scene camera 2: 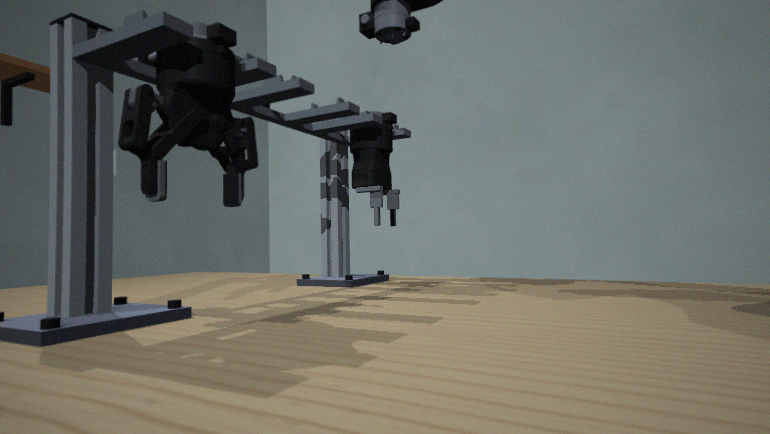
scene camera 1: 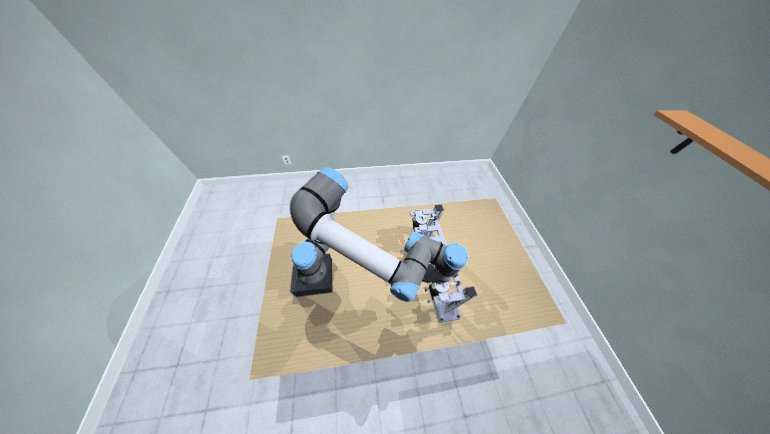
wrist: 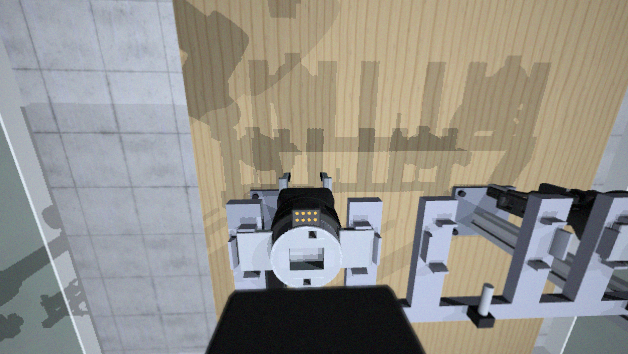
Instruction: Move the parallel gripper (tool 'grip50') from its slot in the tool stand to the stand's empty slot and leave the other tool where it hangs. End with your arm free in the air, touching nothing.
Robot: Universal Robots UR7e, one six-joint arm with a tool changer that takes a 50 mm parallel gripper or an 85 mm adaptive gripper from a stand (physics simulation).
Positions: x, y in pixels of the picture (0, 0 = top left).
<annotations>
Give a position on an adaptive gripper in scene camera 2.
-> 196, 79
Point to a parallel gripper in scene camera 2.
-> At 371, 146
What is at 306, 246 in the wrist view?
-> A parallel gripper.
</annotations>
